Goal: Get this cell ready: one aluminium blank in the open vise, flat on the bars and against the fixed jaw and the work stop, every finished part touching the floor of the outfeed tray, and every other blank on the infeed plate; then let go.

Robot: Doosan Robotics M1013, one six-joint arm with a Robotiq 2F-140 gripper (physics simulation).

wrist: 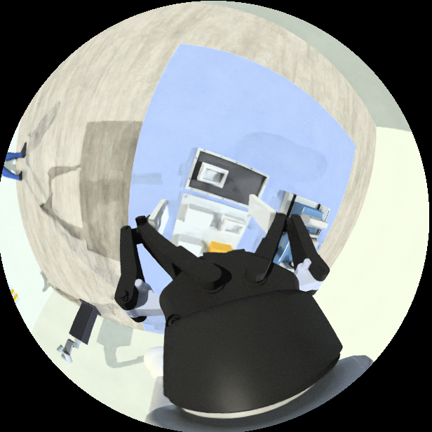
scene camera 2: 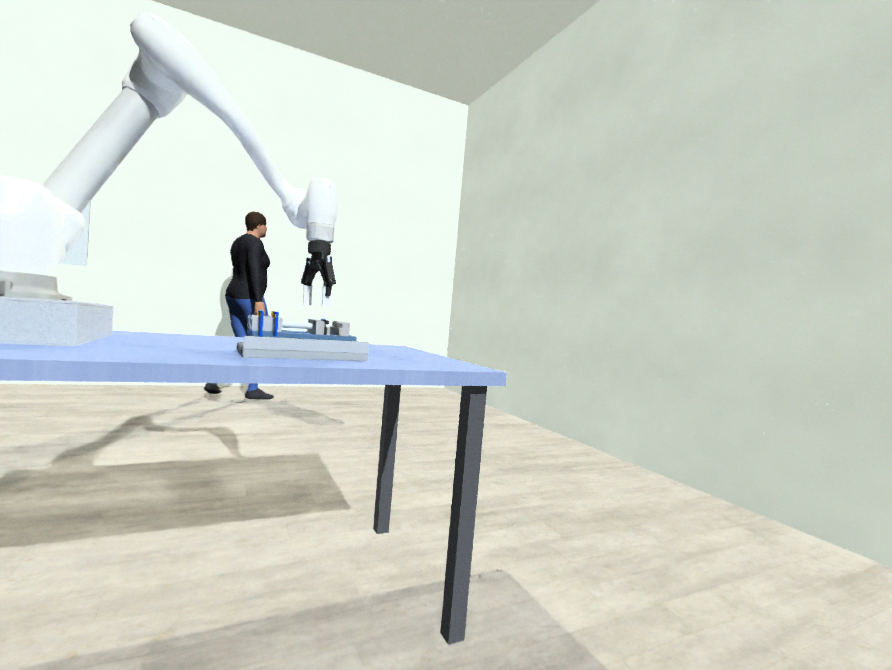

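Seen in the pictures: gripper, fingertip midpoint: (scene camera 2: 316, 306); arm's base, origin of the base link: (scene camera 2: 11, 298).
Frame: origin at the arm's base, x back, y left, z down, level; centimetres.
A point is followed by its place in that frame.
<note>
My gripper (scene camera 2: 317, 297) @(x -71.3, y 19.3, z -4.3 cm) (wrist: 208, 205) is open and empty, pointing down high above the table. In the wrist view, the infeed plate (wrist: 216, 206) is white and lies between and below the fingers. It bears two plain pale blanks (wrist: 197, 216) (wrist: 189, 244), a pale part with a hollow top (wrist: 232, 223) and an orange block (wrist: 220, 247), partly hidden by the gripper body. The outfeed tray (wrist: 232, 161) has a dark floor; a hollow-topped part (wrist: 212, 175) lies at its left end. The blue vise (scene camera 2: 317, 336) @(x -65.6, y -18.7, z 3.5 cm) (wrist: 306, 210) is partly hidden by a finger; I cannot tell whether it holds a blank.
The blue table (scene camera 2: 165, 349) @(x -32.0, y -13.0, z 9.0 cm) (wrist: 210, 95) bears everything. A light grey base (scene camera 2: 302, 349) @(x -61.4, y -23.4, z 6.6 cm) lies under the vise. Blue uprights (scene camera 2: 261, 324) @(x -52.0, y -21.2, z 1.2 cm) stand at its left in the scene view. A person (scene camera 2: 248, 266) stands behind the table. The robot's pedestal (scene camera 2: 57, 322) @(x -12.2, y -14.1, z 4.0 cm) is at the left.
</note>
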